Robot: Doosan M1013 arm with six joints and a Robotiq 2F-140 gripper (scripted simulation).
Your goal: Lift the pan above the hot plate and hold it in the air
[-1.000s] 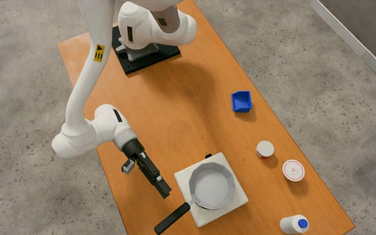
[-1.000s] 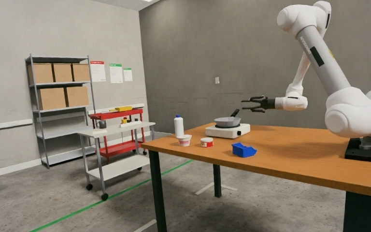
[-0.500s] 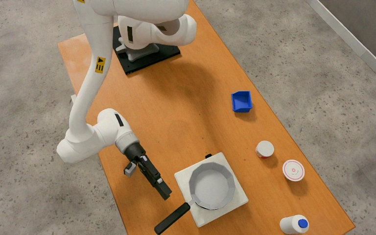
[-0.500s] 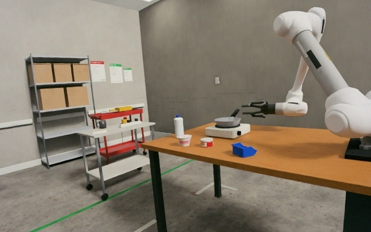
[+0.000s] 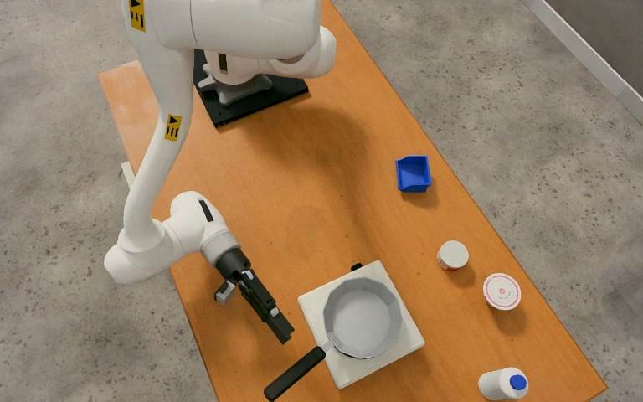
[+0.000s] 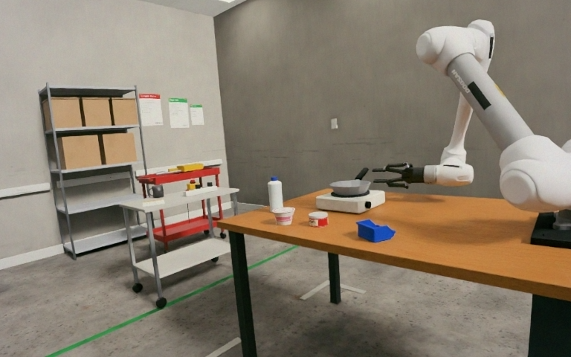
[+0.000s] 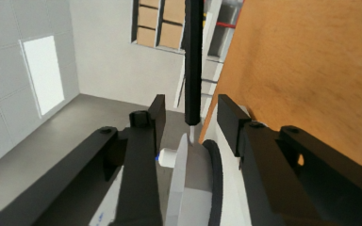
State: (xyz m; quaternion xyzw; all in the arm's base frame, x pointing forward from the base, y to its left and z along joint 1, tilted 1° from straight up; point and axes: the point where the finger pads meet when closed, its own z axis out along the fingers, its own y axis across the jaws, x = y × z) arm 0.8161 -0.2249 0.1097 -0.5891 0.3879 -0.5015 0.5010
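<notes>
Right now my hand is 130 mm to the right of the grey pan, 80 mm short of it and 30 mm above it. Also, from my hand: blue bin 550 mm to the left, 230 mm behind, 110 mm below; bottle 400 mm to the left, 350 mm ahead, 50 mm below; white hot plate 180 mm to the left, 90 mm below, 50 mm ahead.
</notes>
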